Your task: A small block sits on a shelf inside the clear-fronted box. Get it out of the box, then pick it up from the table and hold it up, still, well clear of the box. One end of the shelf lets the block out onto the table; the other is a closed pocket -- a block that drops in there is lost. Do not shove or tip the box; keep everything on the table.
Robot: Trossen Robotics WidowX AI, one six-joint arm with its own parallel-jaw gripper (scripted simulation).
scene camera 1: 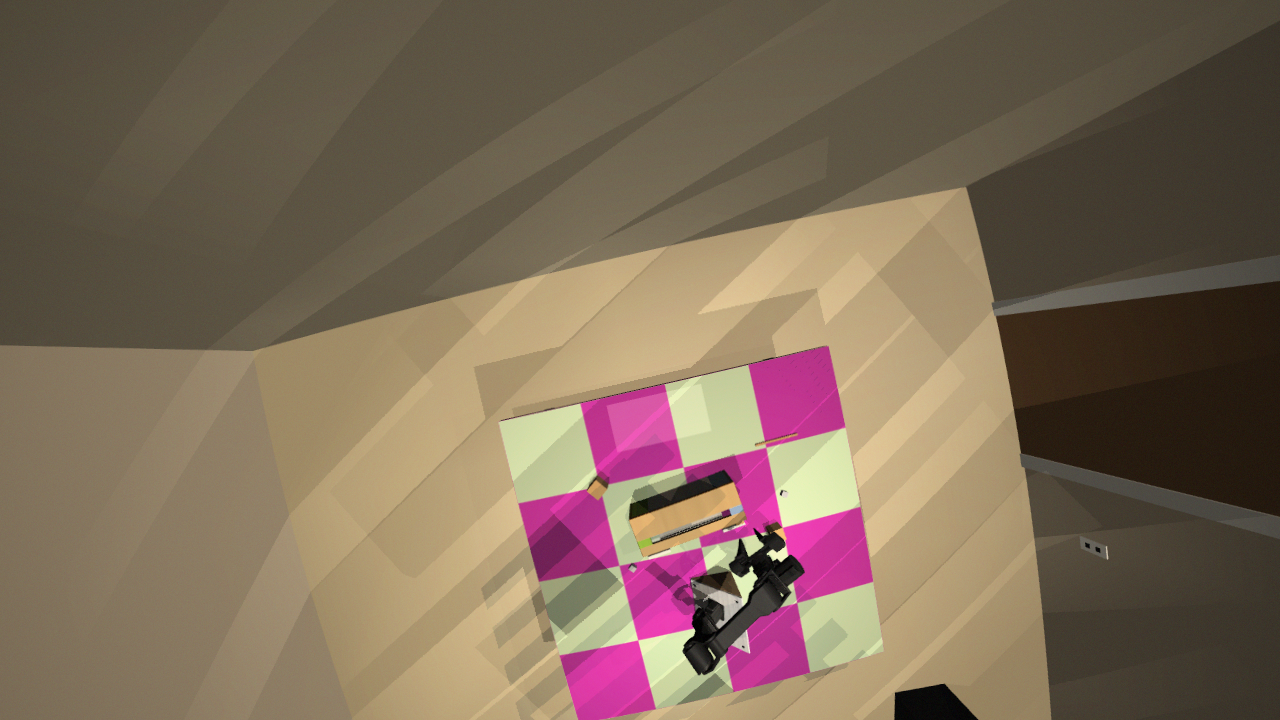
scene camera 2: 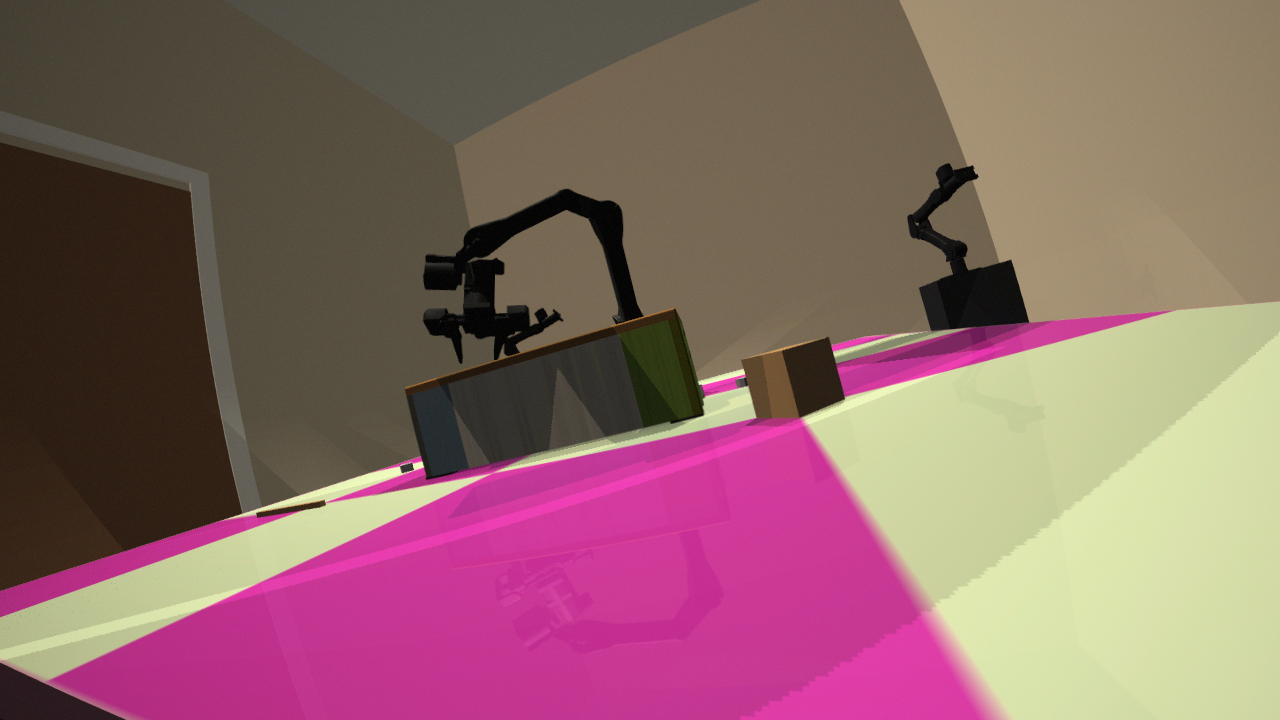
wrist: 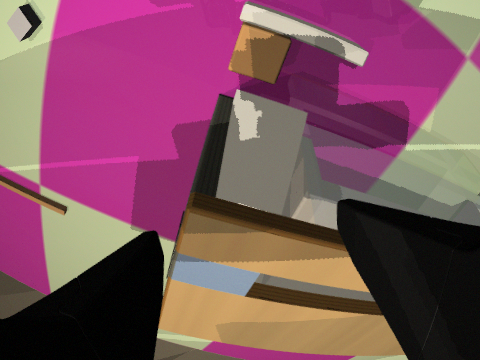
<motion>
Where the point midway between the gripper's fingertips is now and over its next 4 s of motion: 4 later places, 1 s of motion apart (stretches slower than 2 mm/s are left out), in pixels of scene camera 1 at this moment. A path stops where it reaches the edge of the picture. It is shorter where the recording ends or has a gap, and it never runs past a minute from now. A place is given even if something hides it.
My gripper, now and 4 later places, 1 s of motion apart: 747, 533; 740, 520; 736, 514; 740, 521; 748, 553
</motion>
